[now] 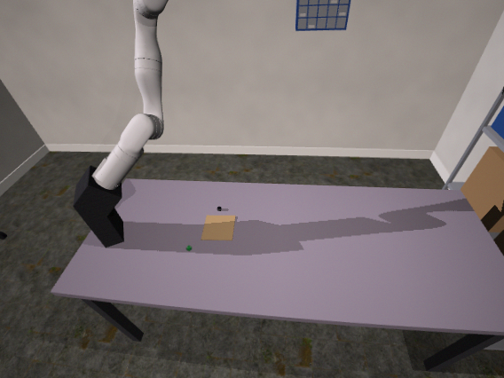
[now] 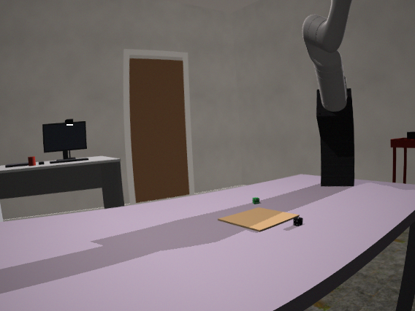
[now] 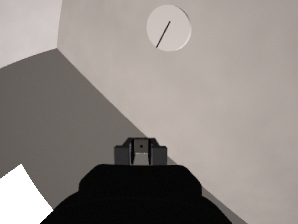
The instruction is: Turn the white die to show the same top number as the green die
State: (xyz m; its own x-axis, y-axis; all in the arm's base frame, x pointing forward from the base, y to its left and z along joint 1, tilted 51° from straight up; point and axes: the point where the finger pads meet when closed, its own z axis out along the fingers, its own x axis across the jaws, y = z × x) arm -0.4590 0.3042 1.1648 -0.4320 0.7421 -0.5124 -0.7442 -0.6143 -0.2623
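The tan mat is 1200 mm below my hand, 750 mm to the right of it and 210 mm ahead of it. Round my hand: green die 1200 mm below, 900 mm to the right, 150 mm ahead; then black die 1200 mm below, 650 mm to the right, 160 mm ahead; then white die 10 mm to the left, 10 mm above.
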